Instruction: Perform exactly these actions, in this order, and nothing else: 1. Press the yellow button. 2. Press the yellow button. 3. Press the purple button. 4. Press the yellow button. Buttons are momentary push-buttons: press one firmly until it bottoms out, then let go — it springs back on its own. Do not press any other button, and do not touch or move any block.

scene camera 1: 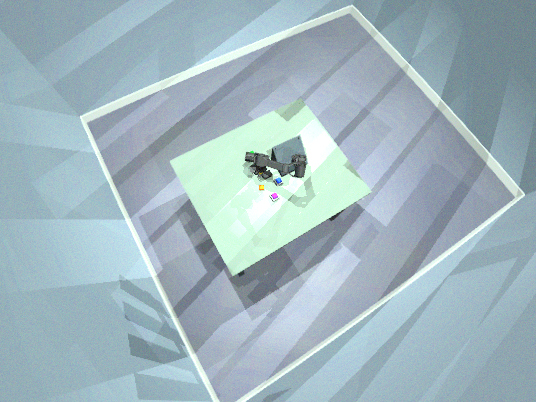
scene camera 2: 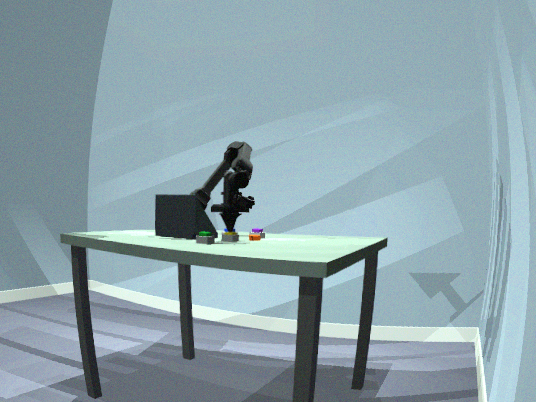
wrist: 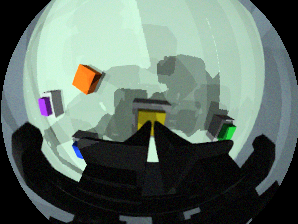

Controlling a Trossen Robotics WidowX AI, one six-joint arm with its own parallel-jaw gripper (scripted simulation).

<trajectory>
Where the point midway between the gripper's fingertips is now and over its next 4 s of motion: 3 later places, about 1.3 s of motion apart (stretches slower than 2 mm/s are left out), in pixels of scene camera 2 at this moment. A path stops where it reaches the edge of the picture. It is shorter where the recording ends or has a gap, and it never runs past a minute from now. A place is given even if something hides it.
My gripper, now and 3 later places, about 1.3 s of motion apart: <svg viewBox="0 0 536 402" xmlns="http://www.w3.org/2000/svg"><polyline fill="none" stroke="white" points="230,232 257,206 257,230 254,206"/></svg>
</trajectory>
